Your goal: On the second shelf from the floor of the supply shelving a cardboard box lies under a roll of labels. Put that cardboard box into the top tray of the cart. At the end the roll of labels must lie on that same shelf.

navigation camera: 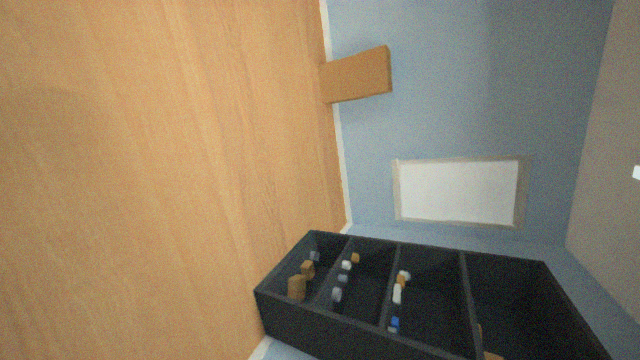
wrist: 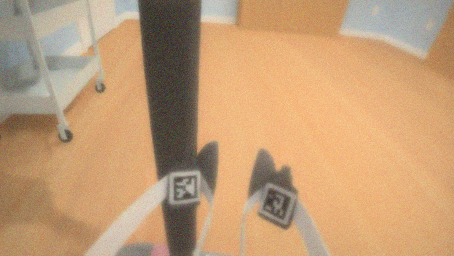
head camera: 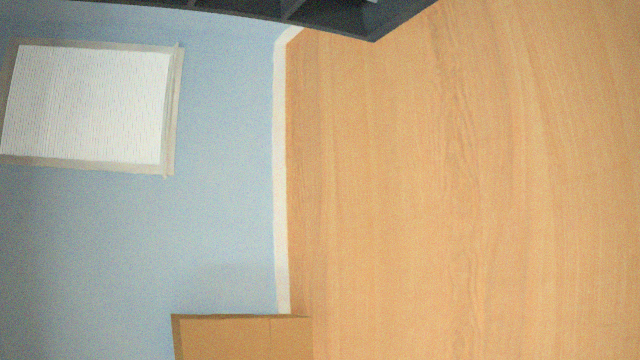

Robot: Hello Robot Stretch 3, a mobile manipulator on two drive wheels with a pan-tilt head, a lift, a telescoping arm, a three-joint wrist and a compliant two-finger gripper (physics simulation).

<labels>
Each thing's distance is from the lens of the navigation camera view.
supply shelving [navigation camera: 518, 301]: 238 cm
window [navigation camera: 483, 191]: 307 cm
The marked spots on the supply shelving and the window are 120 cm apart.
</labels>
